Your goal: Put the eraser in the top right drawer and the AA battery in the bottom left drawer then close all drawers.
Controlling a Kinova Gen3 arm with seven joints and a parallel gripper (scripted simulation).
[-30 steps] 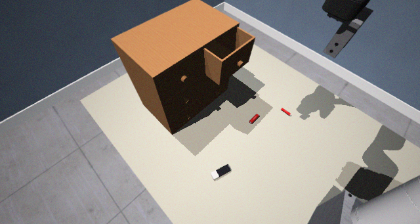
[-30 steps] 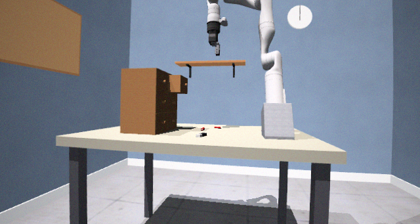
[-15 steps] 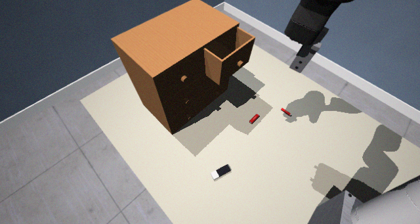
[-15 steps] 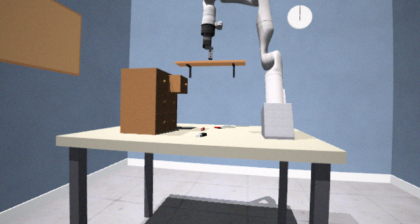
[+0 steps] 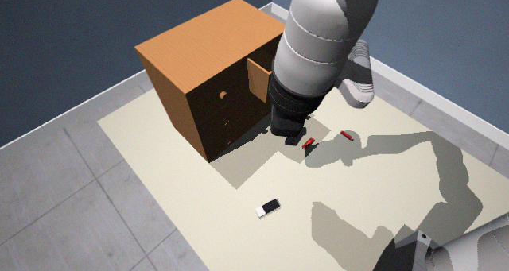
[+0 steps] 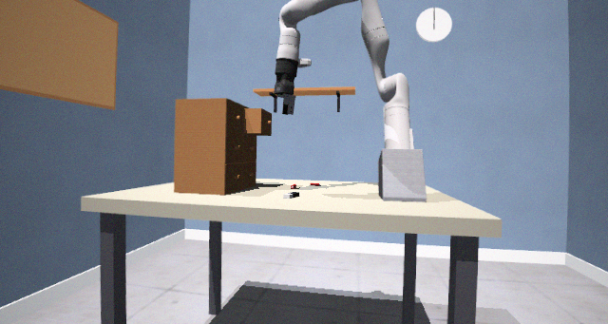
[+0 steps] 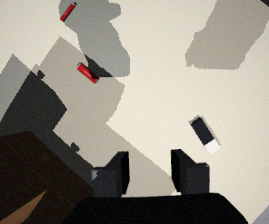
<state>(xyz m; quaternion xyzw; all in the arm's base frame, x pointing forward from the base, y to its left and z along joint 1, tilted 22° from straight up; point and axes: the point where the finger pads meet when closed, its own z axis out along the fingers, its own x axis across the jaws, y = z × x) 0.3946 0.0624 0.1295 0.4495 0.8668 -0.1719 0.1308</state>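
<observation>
My hand is 290 mm above the black-and-white eraser, 80 mm to the right of it and 20 mm past it.
</observation>
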